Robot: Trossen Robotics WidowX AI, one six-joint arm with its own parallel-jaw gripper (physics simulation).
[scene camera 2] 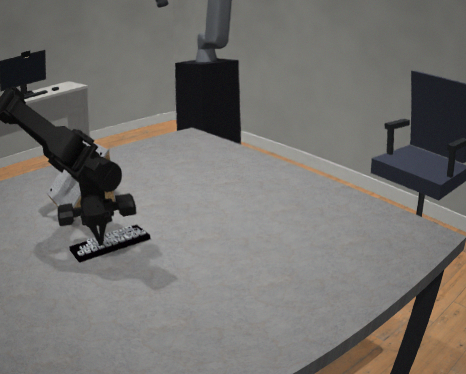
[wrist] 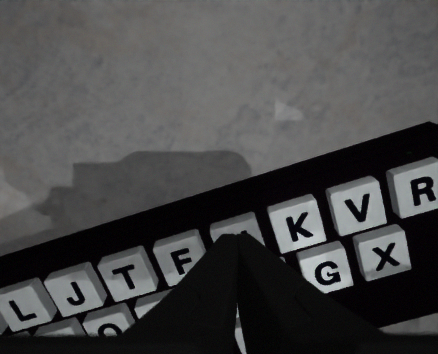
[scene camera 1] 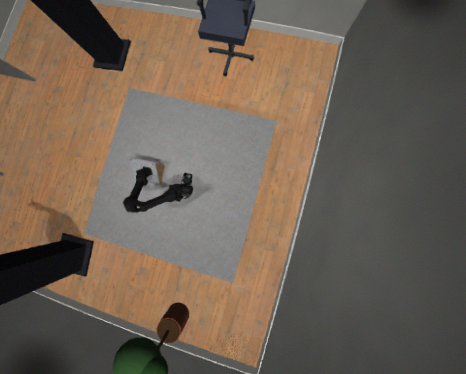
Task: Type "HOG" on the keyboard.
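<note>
A black keyboard with white letter keys lies on the grey table. My gripper is shut and empty, pointing down over the keyboard. In the wrist view its fingertips are at the key left of K, which is the H key by its partly visible letter; they cover most of it. I cannot tell whether they touch or press it. The G key shows to the right of the fingers, in the row below K. The O key cannot be made out; the fingers and the frame edge hide part of the lower rows.
In the wrist view, the F key is left of the fingertips and the K key right of them. A white and tan object stands behind the arm on the grey table. A dark chair stands beyond the table.
</note>
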